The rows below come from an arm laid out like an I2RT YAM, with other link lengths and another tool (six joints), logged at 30 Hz.
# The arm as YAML. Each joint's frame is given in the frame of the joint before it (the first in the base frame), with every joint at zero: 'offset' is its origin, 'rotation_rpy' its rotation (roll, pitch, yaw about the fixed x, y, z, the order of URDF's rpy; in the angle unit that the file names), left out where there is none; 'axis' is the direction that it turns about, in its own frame. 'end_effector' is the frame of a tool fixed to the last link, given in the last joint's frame.
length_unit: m
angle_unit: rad
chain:
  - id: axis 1
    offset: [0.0, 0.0, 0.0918]
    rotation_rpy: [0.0, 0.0, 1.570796]
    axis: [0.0, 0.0, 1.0]
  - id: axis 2
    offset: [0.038, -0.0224, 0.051]
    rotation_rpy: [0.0, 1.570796, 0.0]
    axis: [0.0, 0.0, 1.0]
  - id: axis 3
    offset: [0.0, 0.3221, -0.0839]
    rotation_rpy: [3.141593, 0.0, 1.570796]
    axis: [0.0, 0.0, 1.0]
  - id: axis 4
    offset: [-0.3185, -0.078, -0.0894]
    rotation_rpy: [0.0, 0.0, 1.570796]
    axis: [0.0, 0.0, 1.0]
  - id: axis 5
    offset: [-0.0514, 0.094, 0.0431]
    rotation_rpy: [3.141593, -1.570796, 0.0]
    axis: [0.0, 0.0, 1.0]
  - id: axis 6
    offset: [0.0, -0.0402, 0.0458]
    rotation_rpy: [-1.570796, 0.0, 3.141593]
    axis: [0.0, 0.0, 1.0]
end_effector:
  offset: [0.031, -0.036, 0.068]
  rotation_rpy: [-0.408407, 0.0, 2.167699]
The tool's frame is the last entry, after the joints.
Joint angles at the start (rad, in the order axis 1, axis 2, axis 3, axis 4, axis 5, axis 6):
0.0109, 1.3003, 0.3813, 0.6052, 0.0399, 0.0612
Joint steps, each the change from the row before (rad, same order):
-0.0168, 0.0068, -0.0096, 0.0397, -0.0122, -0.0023
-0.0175, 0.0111, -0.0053, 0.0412, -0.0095, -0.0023
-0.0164, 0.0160, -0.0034, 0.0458, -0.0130, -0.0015
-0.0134, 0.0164, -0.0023, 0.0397, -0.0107, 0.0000
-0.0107, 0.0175, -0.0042, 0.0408, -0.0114, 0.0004
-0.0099, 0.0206, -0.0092, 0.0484, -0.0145, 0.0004
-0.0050, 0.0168, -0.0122, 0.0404, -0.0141, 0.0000
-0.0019, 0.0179, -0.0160, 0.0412, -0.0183, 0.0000
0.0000, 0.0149, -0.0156, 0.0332, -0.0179, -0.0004
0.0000, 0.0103, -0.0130, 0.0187, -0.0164, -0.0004
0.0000, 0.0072, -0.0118, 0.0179, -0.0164, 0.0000
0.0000, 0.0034, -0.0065, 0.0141, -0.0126, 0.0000
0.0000, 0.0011, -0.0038, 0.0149, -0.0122, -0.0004
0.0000, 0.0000, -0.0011, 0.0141, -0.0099, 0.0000
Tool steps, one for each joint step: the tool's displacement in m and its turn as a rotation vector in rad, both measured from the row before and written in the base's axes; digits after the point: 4 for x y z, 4 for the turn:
0.0009, -0.0051, 0.0008, 0.0015, -0.0232, -0.0045
0.0022, -0.0057, 0.0015, 0.0000, -0.0248, -0.0077
0.0028, -0.0050, 0.0015, 0.0010, -0.0264, -0.0034
0.0025, -0.0041, 0.0007, 0.0014, -0.0211, -0.0030
0.0018, -0.0030, -0.0002, 0.0016, -0.0192, 0.0004
0.0005, -0.0023, -0.0019, 0.0018, -0.0188, 0.0043
-0.0012, -0.0003, -0.0033, 0.0016, -0.0116, 0.0089
-0.0027, 0.0014, -0.0049, 0.0024, -0.0075, 0.0161
-0.0033, 0.0022, -0.0051, 0.0022, -0.0029, 0.0177
-0.0035, 0.0020, -0.0051, 0.0026, 0.0044, 0.0163
-0.0033, 0.0020, -0.0036, 0.0028, 0.0009, 0.0162
-0.0017, 0.0014, -0.0009, 0.0017, -0.0044, 0.0124
-0.0008, 0.0013, 0.0011, 0.0007, -0.0101, 0.0121
0.0001, 0.0010, 0.0023, 0.0004, -0.0131, 0.0098

